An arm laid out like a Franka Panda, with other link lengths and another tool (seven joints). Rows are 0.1 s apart.
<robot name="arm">
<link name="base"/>
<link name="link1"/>
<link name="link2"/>
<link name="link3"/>
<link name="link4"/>
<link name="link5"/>
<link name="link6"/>
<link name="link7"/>
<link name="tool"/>
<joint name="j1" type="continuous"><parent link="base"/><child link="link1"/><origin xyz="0.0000 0.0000 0.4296" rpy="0.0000 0.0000 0.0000"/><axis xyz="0 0 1"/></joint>
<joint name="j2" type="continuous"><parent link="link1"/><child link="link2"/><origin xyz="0.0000 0.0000 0.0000" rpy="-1.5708 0.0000 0.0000"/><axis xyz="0 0 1"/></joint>
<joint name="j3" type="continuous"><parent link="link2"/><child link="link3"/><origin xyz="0.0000 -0.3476 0.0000" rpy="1.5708 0.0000 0.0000"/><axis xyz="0 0 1"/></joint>
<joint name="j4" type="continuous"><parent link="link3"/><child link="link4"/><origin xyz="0.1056 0.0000 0.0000" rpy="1.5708 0.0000 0.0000"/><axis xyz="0 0 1"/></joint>
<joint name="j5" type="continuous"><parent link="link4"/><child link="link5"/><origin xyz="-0.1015 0.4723 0.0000" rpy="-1.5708 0.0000 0.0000"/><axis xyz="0 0 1"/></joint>
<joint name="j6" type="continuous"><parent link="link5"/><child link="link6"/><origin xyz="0.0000 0.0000 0.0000" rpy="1.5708 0.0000 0.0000"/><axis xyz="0 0 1"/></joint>
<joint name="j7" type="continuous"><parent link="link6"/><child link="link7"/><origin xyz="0.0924 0.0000 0.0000" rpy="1.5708 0.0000 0.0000"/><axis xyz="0 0 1"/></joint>
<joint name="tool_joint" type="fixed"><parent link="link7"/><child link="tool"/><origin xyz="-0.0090 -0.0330 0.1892" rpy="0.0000 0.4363 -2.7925"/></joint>
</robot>
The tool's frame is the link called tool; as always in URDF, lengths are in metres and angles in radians. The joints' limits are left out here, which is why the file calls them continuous.
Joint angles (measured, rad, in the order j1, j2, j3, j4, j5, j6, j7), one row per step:
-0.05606, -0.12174, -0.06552, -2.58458, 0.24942, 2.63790, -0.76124
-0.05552, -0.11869, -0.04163, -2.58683, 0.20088, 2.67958, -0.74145
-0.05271, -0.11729, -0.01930, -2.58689, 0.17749, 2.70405, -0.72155
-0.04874, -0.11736, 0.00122, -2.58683, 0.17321, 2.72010, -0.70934
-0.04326, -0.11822, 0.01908, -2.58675, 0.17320, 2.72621, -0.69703
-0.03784, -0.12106, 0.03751, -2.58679, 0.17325, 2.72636, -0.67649
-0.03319, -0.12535, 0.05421, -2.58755, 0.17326, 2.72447, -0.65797
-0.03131, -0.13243, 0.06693, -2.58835, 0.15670, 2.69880, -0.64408
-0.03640, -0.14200, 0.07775, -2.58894, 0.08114, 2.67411, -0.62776
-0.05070, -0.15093, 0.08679, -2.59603, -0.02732, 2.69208, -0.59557
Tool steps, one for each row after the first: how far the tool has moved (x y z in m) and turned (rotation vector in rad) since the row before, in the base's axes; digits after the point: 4 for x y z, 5 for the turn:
0.0056, 0.0095, 0.0006, -0.04010, -0.02933, 0.03678
0.0044, 0.0121, 0.0015, -0.01803, -0.01956, 0.02102
0.0031, 0.0126, 0.0018, -0.00515, -0.01478, 0.01413
0.0014, 0.0126, 0.0012, 0.00000, -0.00609, 0.01071
0.0004, 0.0133, 0.0016, 0.00307, -0.00156, 0.00388
-0.0004, 0.0120, 0.0018, 0.00289, -0.00035, 0.00358
-0.0044, 0.0085, 0.0005, -0.00626, 0.01995, 0.01639
-0.0046, 0.0020, 0.0011, -0.04476, 0.01528, 0.04967
-0.0002, -0.0050, 0.0019, -0.06357, -0.02108, 0.04646

